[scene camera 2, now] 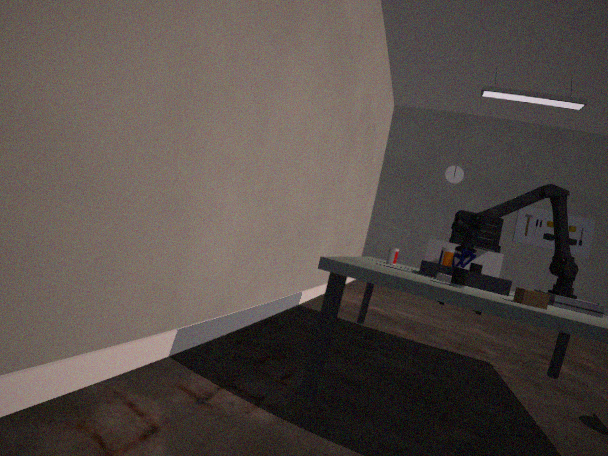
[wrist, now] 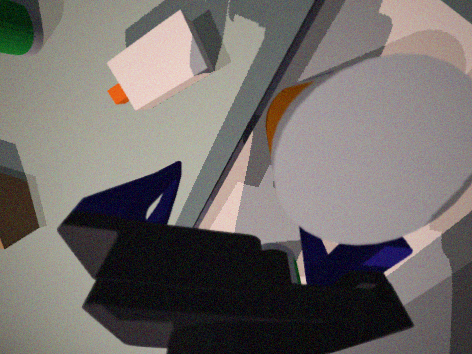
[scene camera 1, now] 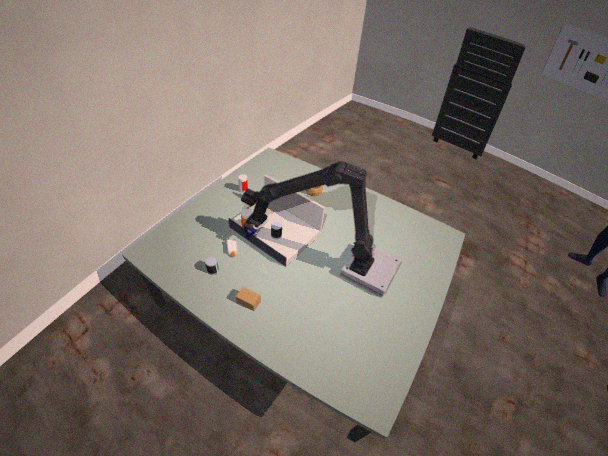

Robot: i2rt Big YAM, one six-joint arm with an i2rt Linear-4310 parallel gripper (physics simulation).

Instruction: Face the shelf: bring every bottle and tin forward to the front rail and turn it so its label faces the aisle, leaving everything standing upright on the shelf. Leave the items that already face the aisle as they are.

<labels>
My gripper (wrist: 241, 177) is open, with nothing in its grasp. Also in view: a white bottle with orange cap (wrist: 168, 59). A brown box (wrist: 26, 222) sits on the table.
</labels>
